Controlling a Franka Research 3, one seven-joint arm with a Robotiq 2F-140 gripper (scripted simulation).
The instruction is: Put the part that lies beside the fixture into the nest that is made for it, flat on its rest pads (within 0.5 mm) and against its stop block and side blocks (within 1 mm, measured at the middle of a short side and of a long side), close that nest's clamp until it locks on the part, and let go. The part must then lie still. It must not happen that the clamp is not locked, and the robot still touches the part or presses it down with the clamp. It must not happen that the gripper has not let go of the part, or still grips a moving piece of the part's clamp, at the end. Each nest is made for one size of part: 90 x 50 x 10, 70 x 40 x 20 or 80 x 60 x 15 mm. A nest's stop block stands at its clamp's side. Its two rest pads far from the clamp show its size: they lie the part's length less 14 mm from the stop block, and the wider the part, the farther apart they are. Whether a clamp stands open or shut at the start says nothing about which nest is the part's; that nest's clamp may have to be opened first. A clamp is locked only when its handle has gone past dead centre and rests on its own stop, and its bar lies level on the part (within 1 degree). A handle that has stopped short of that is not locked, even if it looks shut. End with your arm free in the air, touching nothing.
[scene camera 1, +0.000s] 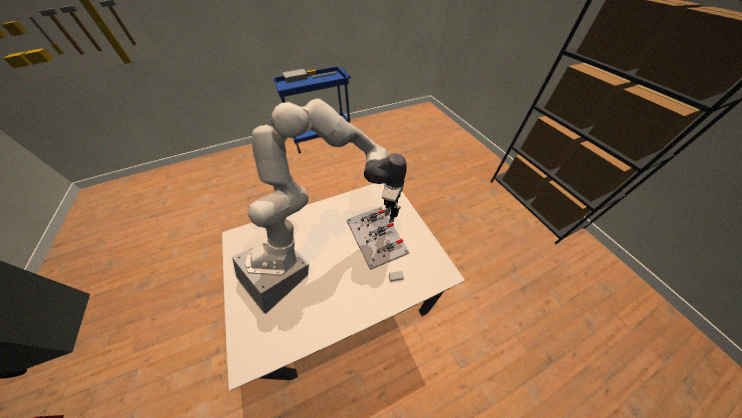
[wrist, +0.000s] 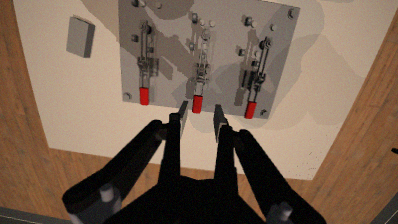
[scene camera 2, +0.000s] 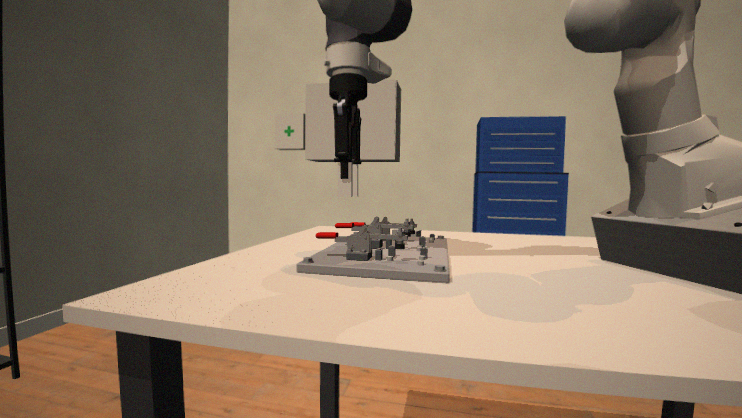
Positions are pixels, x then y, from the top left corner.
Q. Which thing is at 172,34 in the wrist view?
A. A grey fixture plate.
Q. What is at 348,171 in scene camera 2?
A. My gripper.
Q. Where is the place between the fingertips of my gripper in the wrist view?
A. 201,110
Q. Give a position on a grey fixture plate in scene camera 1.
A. At 369,249
